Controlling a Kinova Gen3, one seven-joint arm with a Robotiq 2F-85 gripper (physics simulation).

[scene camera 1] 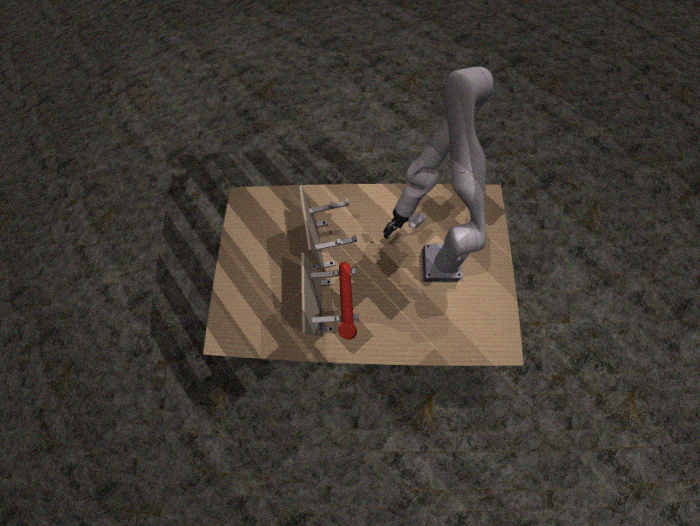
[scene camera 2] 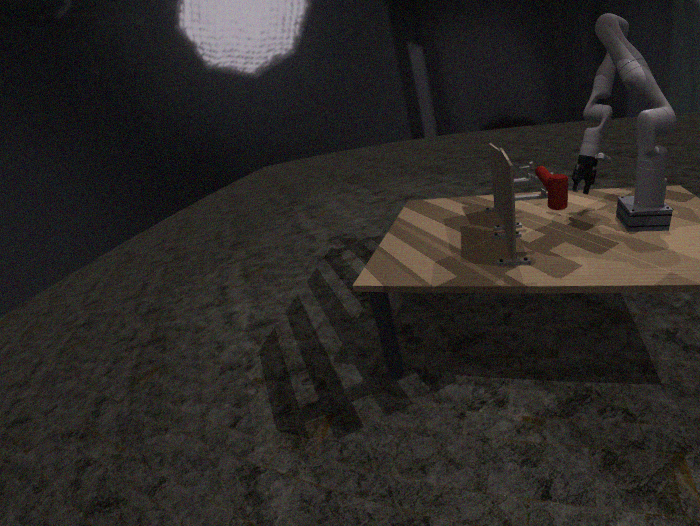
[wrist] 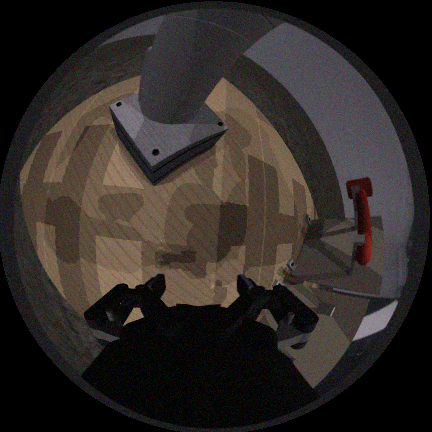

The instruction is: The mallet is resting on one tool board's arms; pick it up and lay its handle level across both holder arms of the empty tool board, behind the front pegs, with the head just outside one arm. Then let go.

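Pixels of known places: gripper, fingertip midpoint: (scene camera 1: 392, 232) (scene camera 2: 580, 193) (wrist: 200, 282); arm's base at its link origin: (scene camera 1: 445, 261) (scene camera 2: 647, 203) (wrist: 169, 104).
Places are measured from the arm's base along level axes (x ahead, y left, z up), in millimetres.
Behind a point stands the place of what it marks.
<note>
The red mallet (scene camera 1: 346, 296) {z 179, x 410, y 117 mm} (scene camera 2: 557, 191) {z 170, x 430, y 255 mm} (wrist: 364, 220) {z 159, x 390, y 83 mm} lies across both arms of the near tool board (scene camera 1: 306, 294) {z 218, x 536, y 100 mm} (scene camera 2: 505, 214) {z 20, x 539, y 19 mm}. Its head is just outside that board's near arm, toward the table's near edge in scene camera 1. The empty tool board (scene camera 1: 307, 217) {z 186, x 517, y -193 mm} stands behind it, its two arms (scene camera 1: 329, 207) {z 106, x 439, y -264 mm} (scene camera 1: 336, 243) {z 107, x 428, y -105 mm} pointing toward the robot; it is mostly hidden in scene camera 2. My gripper (scene camera 1: 385, 235) {z 6, x 196, y -159 mm} (scene camera 2: 581, 189) {z 6, x 196, y -159 mm} (wrist: 200, 282) {z 6, x 196, y -159 mm} is open and empty. It hangs above the table, on the robot's side of the boards, apart from the mallet and the arms.
The robot base (scene camera 1: 442, 272) {z -2, x 23, y 41 mm} (scene camera 2: 645, 217) {z -27, x 38, y 61 mm} (wrist: 160, 135) {z 0, x 43, y -54 mm} stands on the wooden table (scene camera 1: 481, 339) {z -81, x -101, y 327 mm} (scene camera 2: 430, 271) {z -80, x 823, y 196 mm} to the right of the boards. Small metal feet brackets (scene camera 1: 329, 264) (scene camera 2: 513, 261) hold the boards at their bottoms. Striped shadows fall across the table.
</note>
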